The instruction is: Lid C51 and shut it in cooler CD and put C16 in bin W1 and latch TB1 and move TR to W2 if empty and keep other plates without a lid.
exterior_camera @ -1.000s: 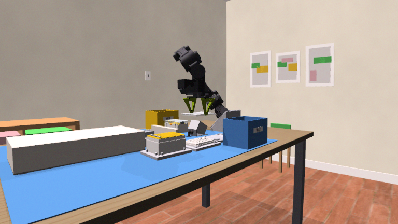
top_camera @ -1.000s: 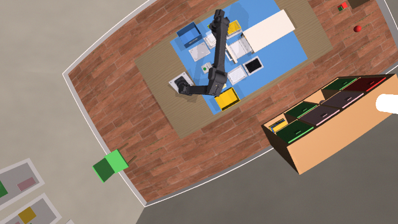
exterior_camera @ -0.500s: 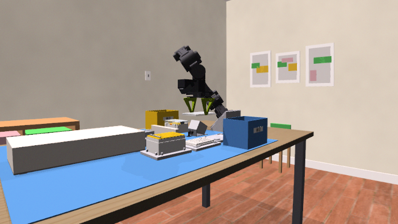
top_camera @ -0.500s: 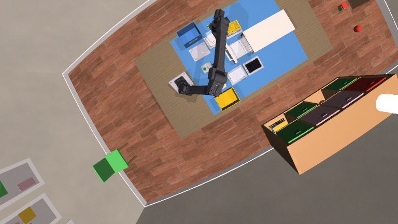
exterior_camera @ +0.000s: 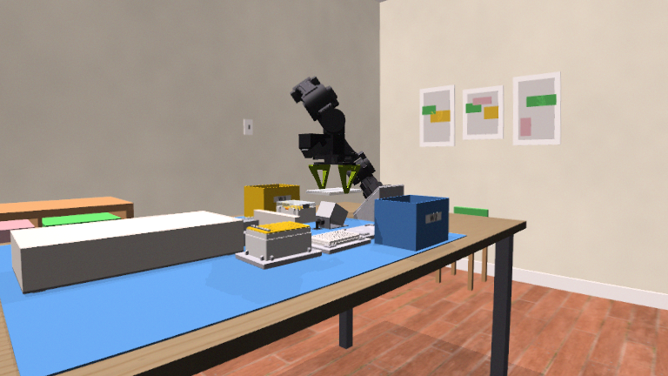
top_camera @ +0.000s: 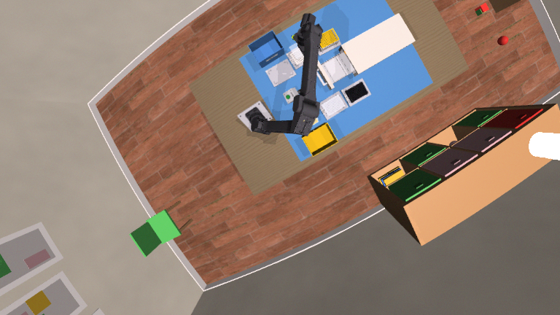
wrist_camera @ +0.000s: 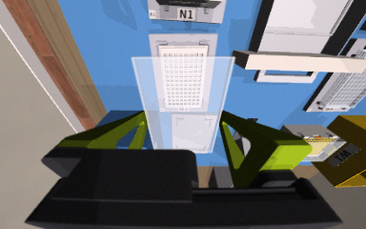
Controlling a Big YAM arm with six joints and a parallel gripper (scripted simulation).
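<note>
Right now the plate lid is right at my hand. From my hand the other things lie so: tip rack TR: 170 mm ahead, 90 mm below, 20 mm to the right; then nest label N1: 140 mm below, 110 mm ahead, 10 mm to the right; then white plate: 130 mm below.
</note>
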